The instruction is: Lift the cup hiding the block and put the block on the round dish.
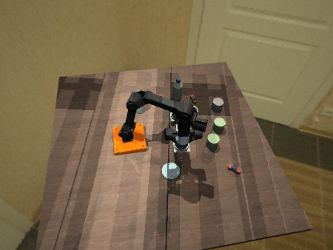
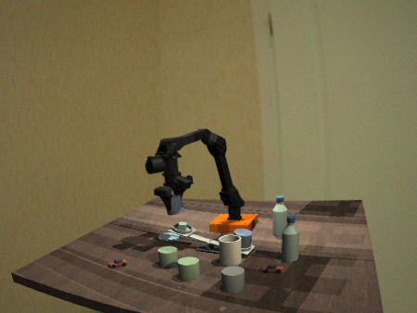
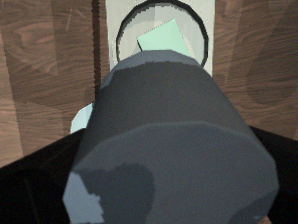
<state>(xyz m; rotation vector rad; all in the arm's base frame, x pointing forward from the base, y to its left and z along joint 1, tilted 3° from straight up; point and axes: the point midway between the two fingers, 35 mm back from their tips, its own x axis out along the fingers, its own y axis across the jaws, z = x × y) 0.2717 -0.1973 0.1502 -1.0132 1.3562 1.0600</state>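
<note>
My gripper tip is 2 cm short of the pale green block, 3 cm to the right of it and 8 cm above it. Round my gripper tip: blue-grey cup: 2 cm to the right, 1 cm above; then pale blue round dish: 8 cm behind, 7 cm to the right, 16 cm below; then balance beam: 5 cm ahead, 15 cm to the left, 12 cm below.
</note>
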